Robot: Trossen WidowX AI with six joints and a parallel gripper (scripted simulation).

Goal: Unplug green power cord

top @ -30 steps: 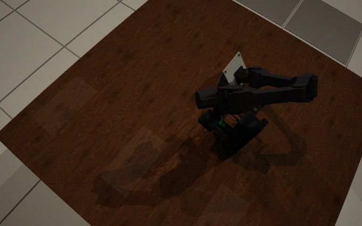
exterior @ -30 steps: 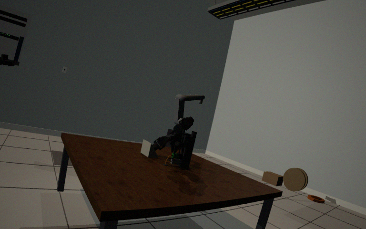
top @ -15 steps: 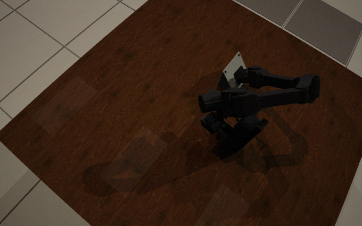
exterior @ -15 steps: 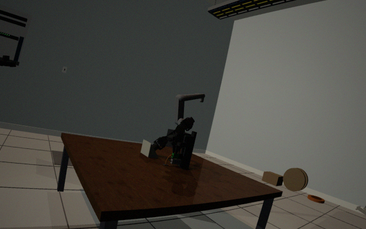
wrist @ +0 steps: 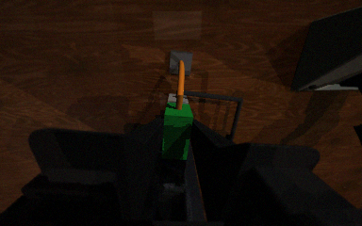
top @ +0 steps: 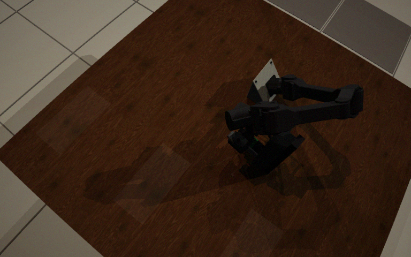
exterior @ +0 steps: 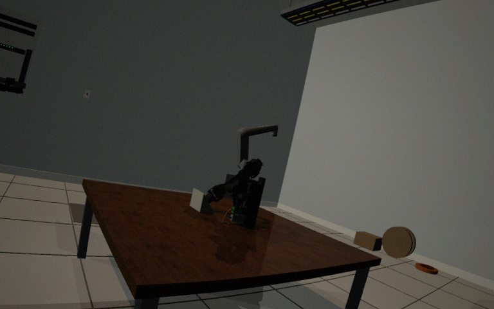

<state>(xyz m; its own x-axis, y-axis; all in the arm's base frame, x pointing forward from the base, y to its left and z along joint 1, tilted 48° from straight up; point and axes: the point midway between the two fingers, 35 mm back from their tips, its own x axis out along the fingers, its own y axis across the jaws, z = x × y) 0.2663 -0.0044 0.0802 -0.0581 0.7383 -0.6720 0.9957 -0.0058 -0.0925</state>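
Now: the green plug 3 cm to the left of my gripper tip. Also, from my gripper tip: black power strip 1 cm ahead, 10 cm to the left, 4 cm above.
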